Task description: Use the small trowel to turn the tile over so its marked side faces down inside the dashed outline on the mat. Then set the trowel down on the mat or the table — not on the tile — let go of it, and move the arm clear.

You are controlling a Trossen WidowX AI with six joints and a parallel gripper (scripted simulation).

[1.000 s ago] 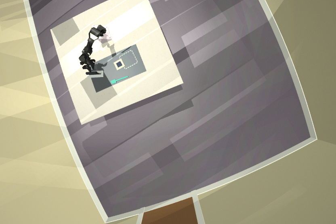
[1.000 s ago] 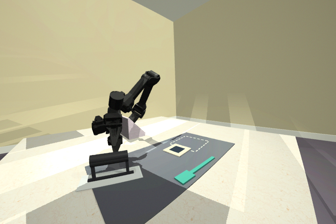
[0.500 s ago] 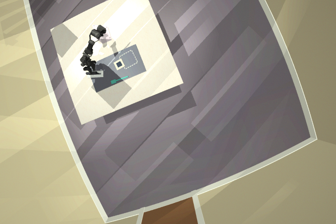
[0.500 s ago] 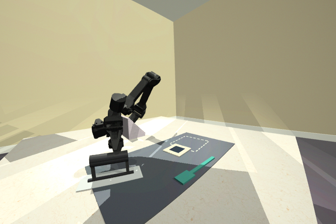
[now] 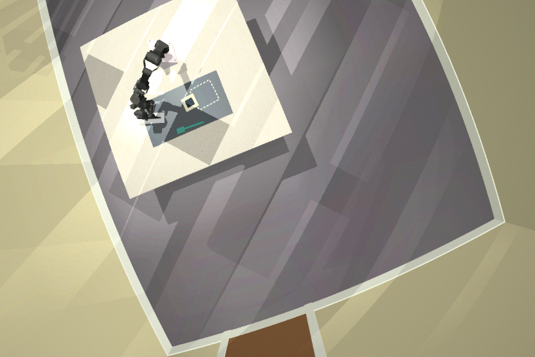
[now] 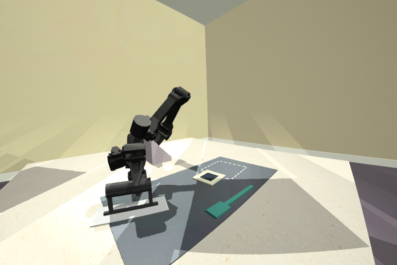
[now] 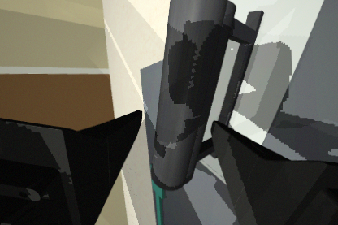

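The dark mat is 1 cm ahead of my gripper tip, 24 cm to the left of it and 8 cm below it. Also, from my gripper tip: teal trowel: 15 cm ahead, 22 cm to the left, 6 cm below; then tile: 1 cm behind, 30 cm to the left, 6 cm below.
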